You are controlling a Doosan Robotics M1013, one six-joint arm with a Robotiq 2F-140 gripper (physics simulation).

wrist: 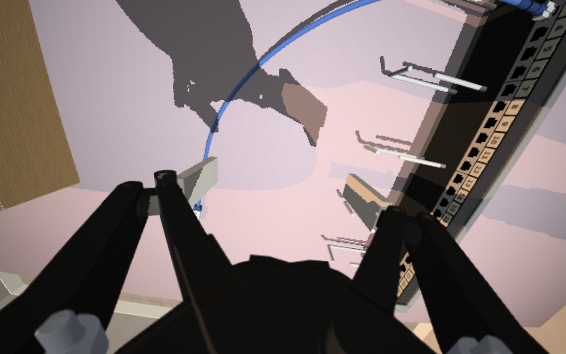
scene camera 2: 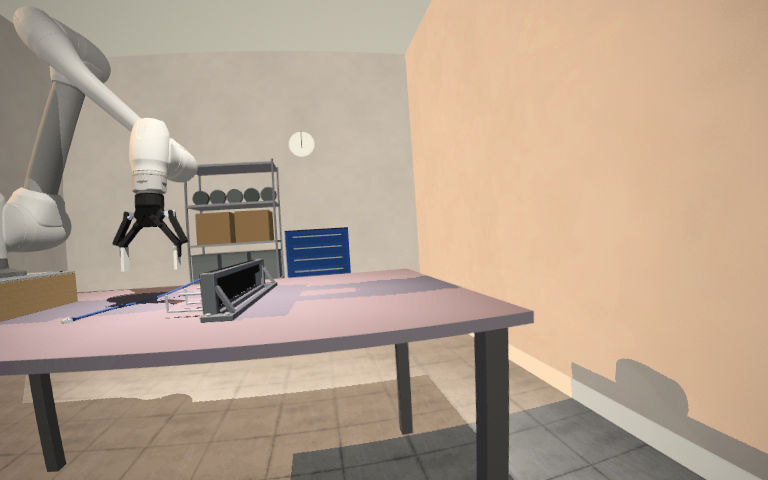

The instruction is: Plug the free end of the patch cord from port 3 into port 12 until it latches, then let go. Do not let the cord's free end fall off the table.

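Frame: origin at the arm's base, x ahead, y left, z up, level; centimetres.
Seen in the pictures: gripper, fingertip midpoint: [wrist: 282,177] [scene camera 2: 151,270].
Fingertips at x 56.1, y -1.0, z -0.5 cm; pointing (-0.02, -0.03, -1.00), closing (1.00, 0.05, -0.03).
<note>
Offsets run from my fingertips to a thing's top centre. "*": to the spot under its first point. Level surfaces: height alone.
The blue patch cord [scene camera 2: 107,308] [wrist: 292,37] curves from its plug @(* dx +21.3, dy +20.3, dz -2.1 cm) [wrist: 544,11] in the panel, beside label 4 where port 3 sits, down onto the table. Its free end, a clear plug @(dx -14.4, dy -14.1, dz -9.2 cm) [scene camera 2: 67,320] [wrist: 198,214], lies on the table. In the wrist view it is partly hidden behind the left finger. The patch panel @(* dx +23.7, dy -20.6, dz -4.7 cm) [scene camera 2: 208,294] stands upright in a grey frame; port 12 @(* dx +22.6, dy +4.8, dz -2.9 cm) [wrist: 465,165] looks empty. My gripper [scene camera 2: 151,260] [wrist: 282,177] is open, with nothing between its fingers, high above the table and to the panel's left in the scene view.
Thin wire cable supports [scene camera 2: 184,310] [wrist: 420,83] stick out from the panel's rear side. A wooden block [scene camera 2: 39,294] [wrist: 35,110] is at the table's left. The table @(dz -10.4 cm) [scene camera 2: 368,316] has its near edge in front of the cord's free end. A shelf rack [scene camera 2: 235,168] stands behind.
</note>
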